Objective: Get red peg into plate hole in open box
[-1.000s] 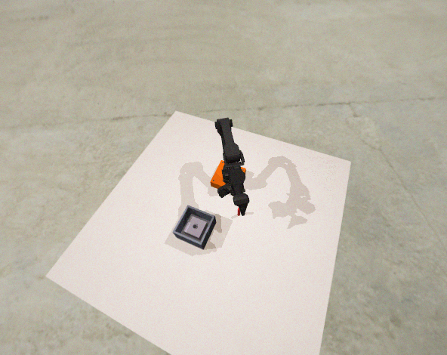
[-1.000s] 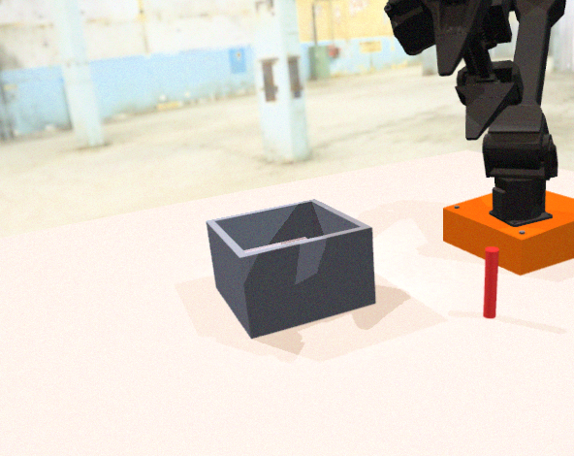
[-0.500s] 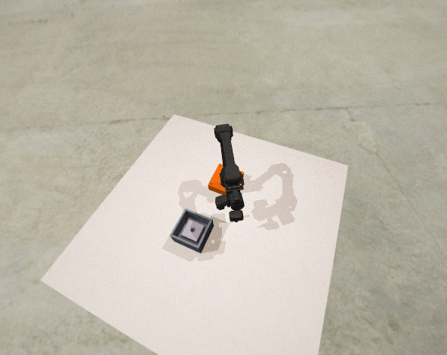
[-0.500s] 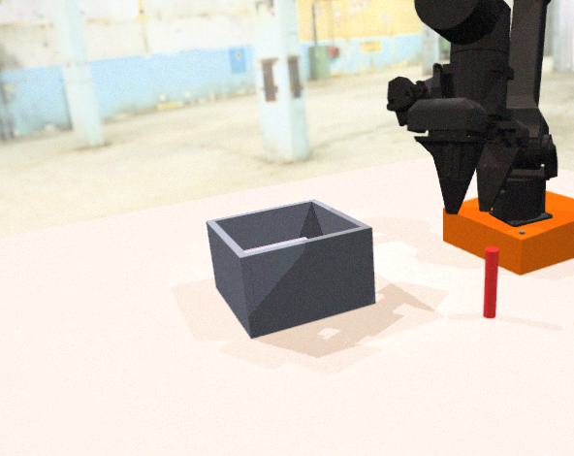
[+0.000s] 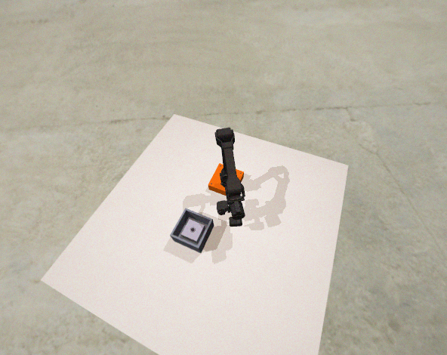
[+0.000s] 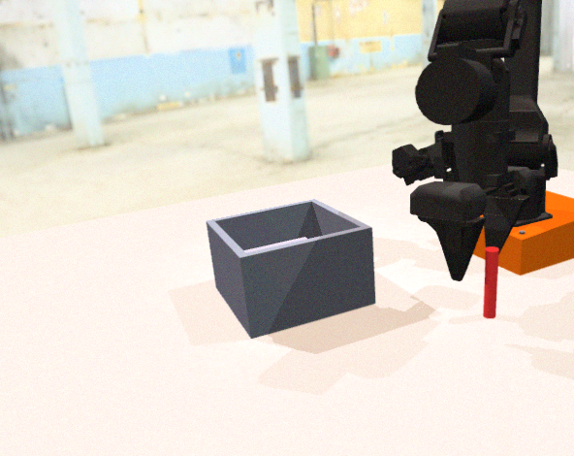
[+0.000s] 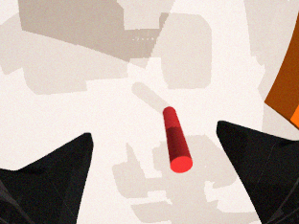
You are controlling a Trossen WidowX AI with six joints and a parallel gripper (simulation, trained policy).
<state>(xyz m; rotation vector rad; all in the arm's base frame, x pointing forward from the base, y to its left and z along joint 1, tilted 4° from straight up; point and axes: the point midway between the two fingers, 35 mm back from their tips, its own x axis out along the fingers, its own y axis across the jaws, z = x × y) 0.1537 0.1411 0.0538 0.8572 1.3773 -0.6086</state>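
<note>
The red peg lies 20 mm behind my gripper tip and 20 mm below it. From my gripper tip the other things lie so: grey box: 180 mm ahead, 140 mm to the right, 30 mm below; then pale plate: 180 mm ahead, 140 mm to the right, 10 mm below.
</note>
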